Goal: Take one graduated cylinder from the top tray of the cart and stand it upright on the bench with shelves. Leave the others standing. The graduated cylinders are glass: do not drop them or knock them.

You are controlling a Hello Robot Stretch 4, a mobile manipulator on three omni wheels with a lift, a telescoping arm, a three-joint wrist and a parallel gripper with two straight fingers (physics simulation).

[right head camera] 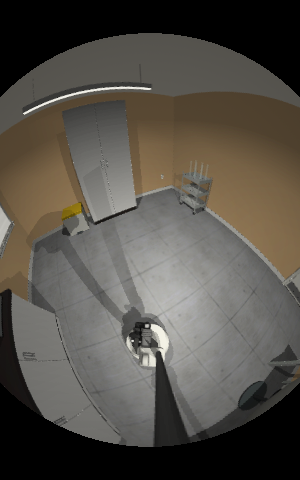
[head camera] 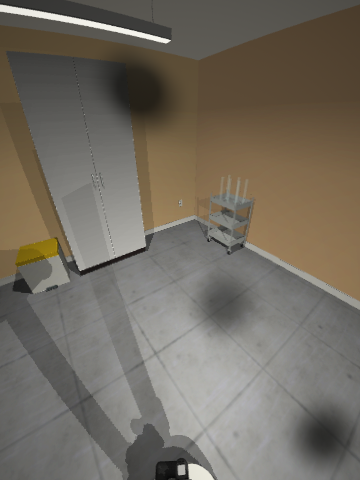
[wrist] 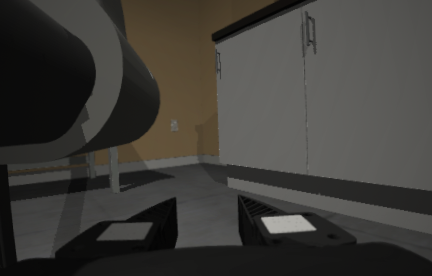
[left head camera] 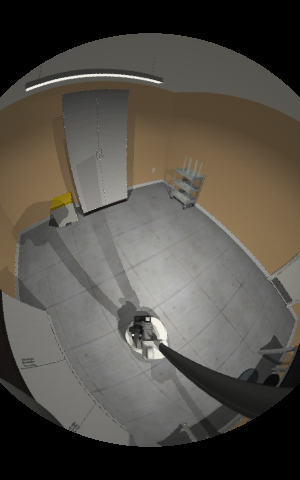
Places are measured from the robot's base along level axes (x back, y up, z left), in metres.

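Where they show: gripper, fingertip midpoint: [right head camera: 135, 347] [wrist: 207, 214] [left head camera: 136, 341].
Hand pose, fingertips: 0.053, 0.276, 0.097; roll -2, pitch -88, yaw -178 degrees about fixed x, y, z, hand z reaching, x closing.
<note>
After its pixels a point has its place, as x, y, z.
The cart [head camera: 240, 205] @[-2.199, 0.688, -0.896] [left head camera: 184, 176] [right head camera: 202, 182] @[-2.195, 0.659, -0.898] stands in the far corner by the right wall. Several thin, clear graduated cylinders [head camera: 238, 189] @[-2.256, 0.875, -0.863] [right head camera: 196, 169] @[-2.373, 0.859, -0.807] stand upright on its top tray. My gripper [wrist: 207, 214] @[0.053, 0.276, 0.097] is open and empty, its two dark fingers apart low in the wrist view, far from the cart. Pale legs [wrist: 114, 170] @[1.433, 0.107, -0.386] of a table or bench show at the left of the wrist view, partly hidden by a robot part. I cannot tell whether this is the bench with shelves.
A tall grey cabinet [head camera: 107, 150] @[-2.150, 1.357, 0.591] [left head camera: 97, 145] @[-2.059, 1.200, 0.734] [right head camera: 100, 150] @[-2.061, 1.302, 0.733] stands against the far wall. A yellow-lidded bin [head camera: 37, 250] @[-1.797, 0.422, 1.481] [left head camera: 61, 201] @[-1.744, 0.422, 1.421] [right head camera: 72, 211] @[-1.742, 0.422, 1.409] is left of it. Low cabinets [wrist: 260, 110] @[1.132, 0.409, 0.412] [left head camera: 30, 330] @[0.134, 0.513, 1.033] [right head camera: 40, 340] @[0.234, 0.483, 0.972] run along the left side. A dark round object [right head camera: 252, 395] is at lower right.
</note>
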